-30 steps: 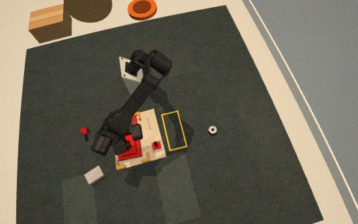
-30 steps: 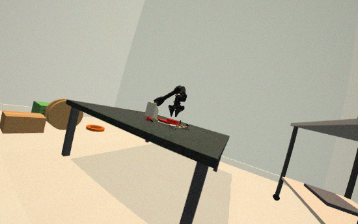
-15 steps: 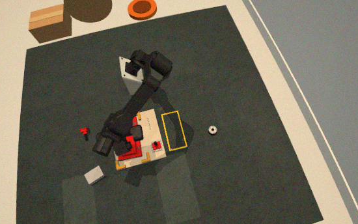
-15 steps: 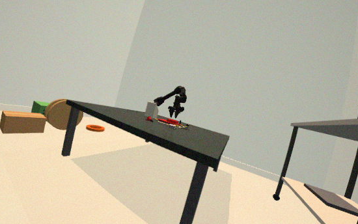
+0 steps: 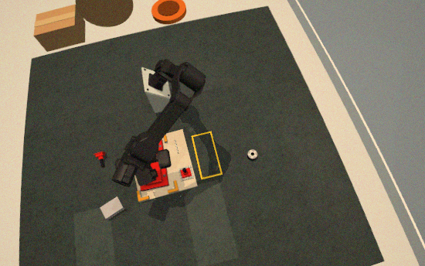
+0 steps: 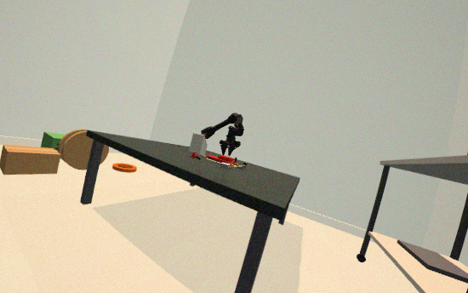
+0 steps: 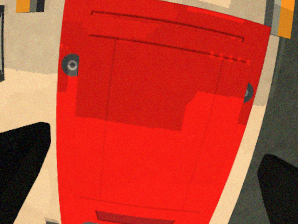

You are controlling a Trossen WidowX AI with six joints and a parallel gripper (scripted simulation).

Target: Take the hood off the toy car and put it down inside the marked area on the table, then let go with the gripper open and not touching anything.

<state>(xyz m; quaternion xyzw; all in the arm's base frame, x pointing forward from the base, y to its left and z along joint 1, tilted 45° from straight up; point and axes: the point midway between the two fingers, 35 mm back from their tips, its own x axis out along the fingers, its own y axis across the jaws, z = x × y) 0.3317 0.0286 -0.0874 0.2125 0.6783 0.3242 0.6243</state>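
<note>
Now: the red hood 2 cm below my gripper tip.
</note>
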